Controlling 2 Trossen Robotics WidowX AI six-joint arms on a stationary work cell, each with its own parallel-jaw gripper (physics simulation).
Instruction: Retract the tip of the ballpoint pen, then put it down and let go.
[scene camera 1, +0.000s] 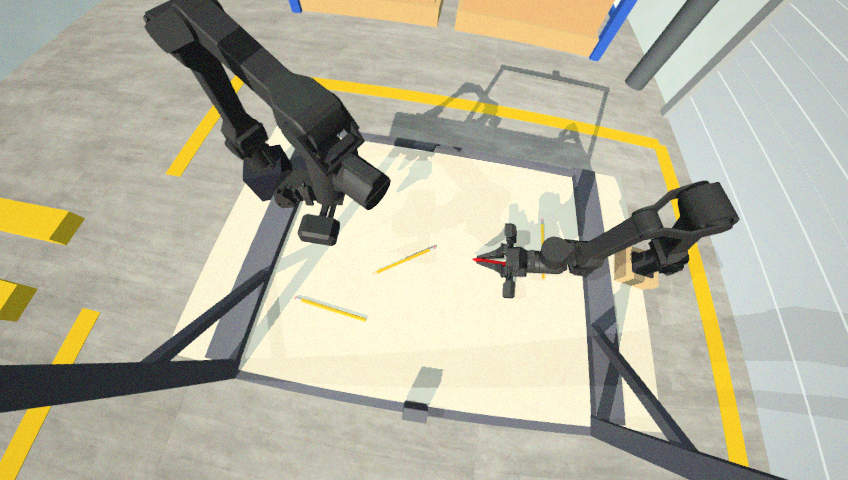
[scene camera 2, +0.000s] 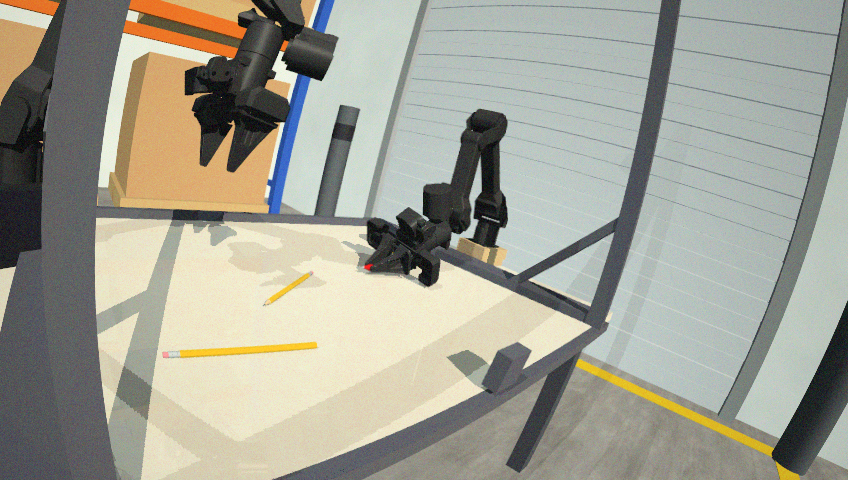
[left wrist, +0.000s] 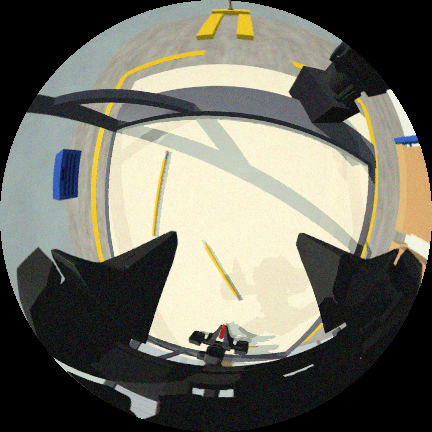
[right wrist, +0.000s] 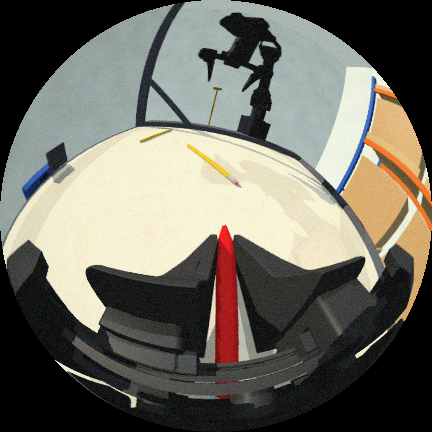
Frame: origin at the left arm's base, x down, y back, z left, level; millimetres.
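Seen in the pictures: left gripper, fingertip midpoint: (scene camera 1: 332, 219) (scene camera 2: 215, 168) (left wrist: 240, 238) (right wrist: 225, 85); right gripper, fingertip midpoint: (scene camera 1: 476, 259) (scene camera 2: 368, 267) (left wrist: 223, 325) (right wrist: 224, 240); left arm's base, origin of the base link: (scene camera 1: 261, 161) (scene camera 2: 15, 183) (left wrist: 334, 87); right arm's base, origin of the base link: (scene camera 1: 642, 264) (scene camera 2: 483, 243).
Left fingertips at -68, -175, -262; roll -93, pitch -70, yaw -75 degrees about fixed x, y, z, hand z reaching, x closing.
Pixels of each thing's top centre, then the offset from my left fingertips to it, as dx, dy, dz. Level surfaces: height alone.
- red ballpoint pen, middle of its top: (right wrist: 231, 317) (scene camera 2: 388, 262) (scene camera 1: 496, 261) (left wrist: 221, 334) +148, -372, -140
- cream table top, its level: dx +174
- yellow pencil, middle of its top: (scene camera 2: 290, 284) (right wrist: 204, 154) (left wrist: 222, 275) (scene camera 1: 403, 260) +166, -137, -69
- third pencil, middle of its top: (scene camera 1: 543, 247) +167, -533, -131
- grey block, middle of its top: (scene camera 2: 514, 349) (scene camera 1: 415, 414) (right wrist: 54, 146) +117, -74, -413
The red ballpoint pen (scene camera 1: 489, 261) (scene camera 2: 368, 267) (left wrist: 222, 331) (right wrist: 227, 300) lies lengthwise between the fingers of my right gripper (right wrist: 224, 240), which is shut on it. Its red cone end sticks out past the fingertips, pointing left in scene camera 1. No writing point can be made out beyond the cone. The right gripper is low over the right part of the cream table top (scene camera 1: 476, 333) (scene camera 2: 368, 392); whether the pen touches it I cannot tell. My left gripper (scene camera 2: 217, 167) (left wrist: 240, 238) (right wrist: 225, 85) is open and empty, high above the table's left side.
A yellow pencil (scene camera 1: 405, 259) (scene camera 2: 288, 289) (left wrist: 221, 270) (right wrist: 212, 164) lies mid-table, another (scene camera 1: 333, 308) (scene camera 2: 248, 349) (left wrist: 159, 195) at the front left. A third pencil (scene camera 1: 542, 231) lies partly under the right arm. A grey block (scene camera 1: 415, 410) (scene camera 2: 505, 367) stands at the front edge.
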